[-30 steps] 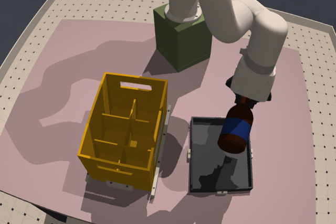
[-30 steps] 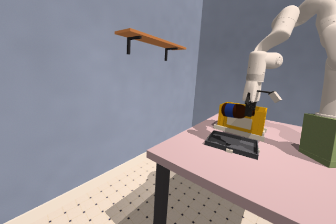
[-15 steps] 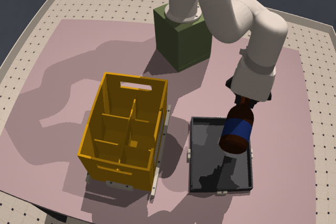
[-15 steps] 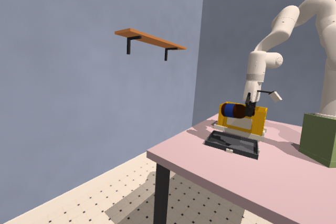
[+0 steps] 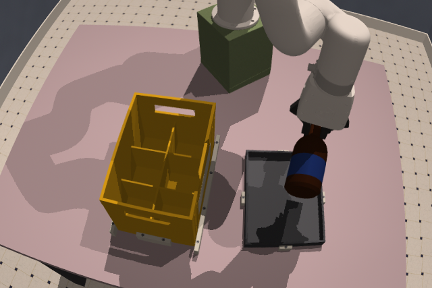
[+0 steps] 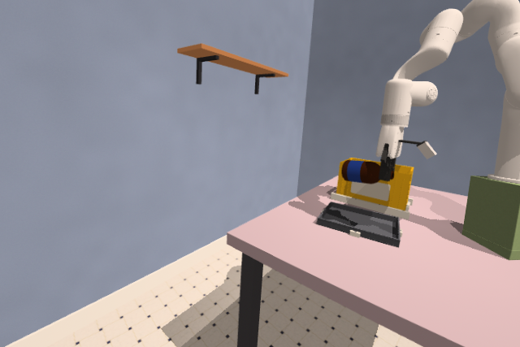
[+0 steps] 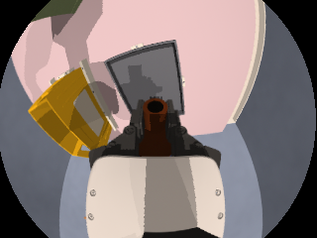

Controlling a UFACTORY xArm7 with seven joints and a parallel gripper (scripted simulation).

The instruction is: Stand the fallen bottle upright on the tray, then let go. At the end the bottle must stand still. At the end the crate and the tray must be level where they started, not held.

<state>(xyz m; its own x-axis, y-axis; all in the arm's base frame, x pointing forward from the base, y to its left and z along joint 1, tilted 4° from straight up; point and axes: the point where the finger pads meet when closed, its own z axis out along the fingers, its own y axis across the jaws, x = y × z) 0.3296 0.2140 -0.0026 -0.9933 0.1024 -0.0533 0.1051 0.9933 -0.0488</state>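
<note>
Now: the brown bottle 6 cm ahead of my hand, 1 cm to the right of it and 1 cm below it. From my hand the other things lie so: dark tray: 19 cm below, 7 cm ahead, 2 cm to the right; then yellow crate: 30 cm to the right, 12 cm below, 9 cm ahead.
</note>
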